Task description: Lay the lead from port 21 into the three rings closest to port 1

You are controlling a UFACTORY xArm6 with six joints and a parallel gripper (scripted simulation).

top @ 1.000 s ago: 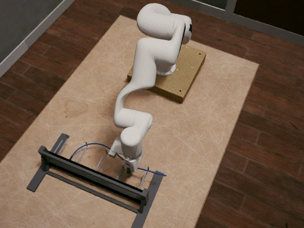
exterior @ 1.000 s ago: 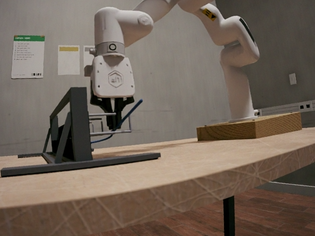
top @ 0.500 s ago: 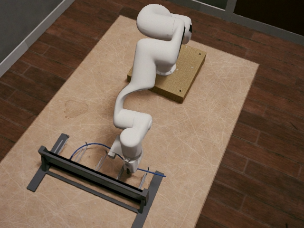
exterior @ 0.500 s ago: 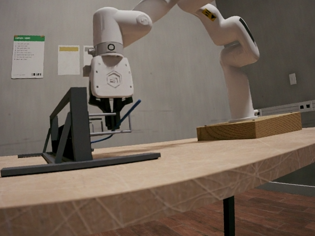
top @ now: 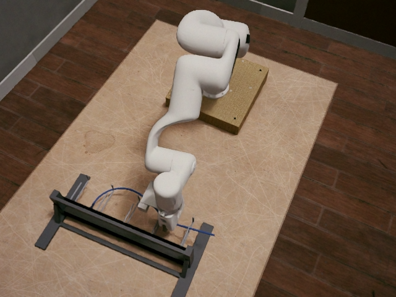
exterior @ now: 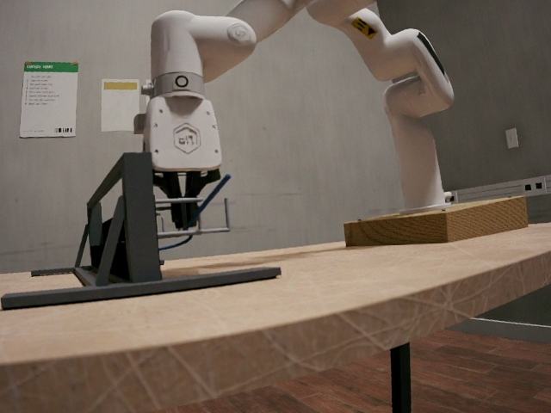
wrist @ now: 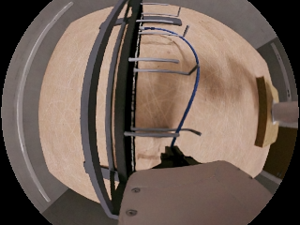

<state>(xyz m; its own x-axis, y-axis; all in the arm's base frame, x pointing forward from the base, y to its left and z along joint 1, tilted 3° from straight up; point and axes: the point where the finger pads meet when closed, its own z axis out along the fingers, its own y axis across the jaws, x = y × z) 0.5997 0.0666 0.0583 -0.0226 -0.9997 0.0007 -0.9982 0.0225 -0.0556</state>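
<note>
Now: hand 80 mm short of the dark grey rack, 140 mm to the left of it and 20 mm above it.
</note>
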